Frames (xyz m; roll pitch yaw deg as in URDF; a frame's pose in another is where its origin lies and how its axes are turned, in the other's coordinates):
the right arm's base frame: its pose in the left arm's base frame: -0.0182 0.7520 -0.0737 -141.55 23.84 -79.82
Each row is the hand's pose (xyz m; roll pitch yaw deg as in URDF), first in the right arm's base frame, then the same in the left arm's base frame.
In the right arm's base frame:
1: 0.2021 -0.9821 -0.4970 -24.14 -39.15 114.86
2: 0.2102 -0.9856 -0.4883 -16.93 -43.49 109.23
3: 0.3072 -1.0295 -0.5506 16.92 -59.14 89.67
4: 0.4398 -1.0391 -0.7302 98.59 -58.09 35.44
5: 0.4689 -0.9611 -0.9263 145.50 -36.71 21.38
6: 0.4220 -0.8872 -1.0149 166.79 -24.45 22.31
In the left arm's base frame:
1: 0.5387 0.2536 0.7592 94.94 46.11 113.39
2: 0.5477 0.2496 0.7517 96.09 51.82 110.29
3: 0.5646 0.1312 0.7821 89.89 65.21 81.82
4: 0.4940 -0.0649 0.8626 46.89 73.03 0.68
5: 0.3260 -0.1653 0.9470 24.98 63.66 -61.04
6: 0.2089 -0.1523 0.9874 29.21 56.45 -81.20

